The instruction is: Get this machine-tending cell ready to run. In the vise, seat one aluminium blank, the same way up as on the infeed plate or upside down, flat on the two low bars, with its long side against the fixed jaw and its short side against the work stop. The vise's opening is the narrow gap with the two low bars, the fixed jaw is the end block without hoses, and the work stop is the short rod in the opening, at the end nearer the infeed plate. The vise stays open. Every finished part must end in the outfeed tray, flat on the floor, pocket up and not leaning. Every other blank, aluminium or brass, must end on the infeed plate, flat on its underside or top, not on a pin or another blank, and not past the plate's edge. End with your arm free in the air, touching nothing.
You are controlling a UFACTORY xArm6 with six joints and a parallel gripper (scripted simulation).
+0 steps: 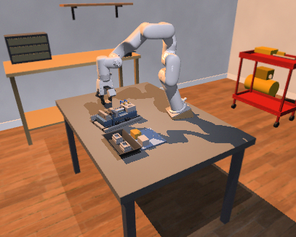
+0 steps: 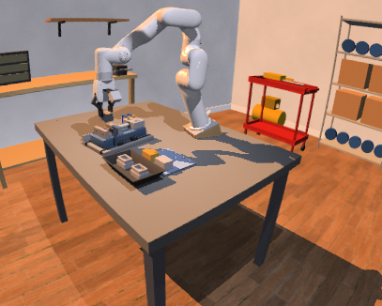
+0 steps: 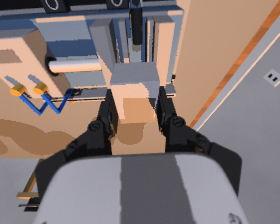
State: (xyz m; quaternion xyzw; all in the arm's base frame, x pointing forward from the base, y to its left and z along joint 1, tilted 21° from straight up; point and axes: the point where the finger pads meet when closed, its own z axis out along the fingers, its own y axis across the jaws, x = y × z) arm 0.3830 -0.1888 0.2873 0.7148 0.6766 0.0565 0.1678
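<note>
Now: the aluminium blank 2 cm below my hand. The rest, counted from my hand: vise: 6 cm behind, 1 cm to the left, 13 cm below; work stop rod: 1 cm ahead, 5 cm to the left, 8 cm below; white cylinder rod: 9 cm behind, 1 cm to the left, 9 cm below.
</note>
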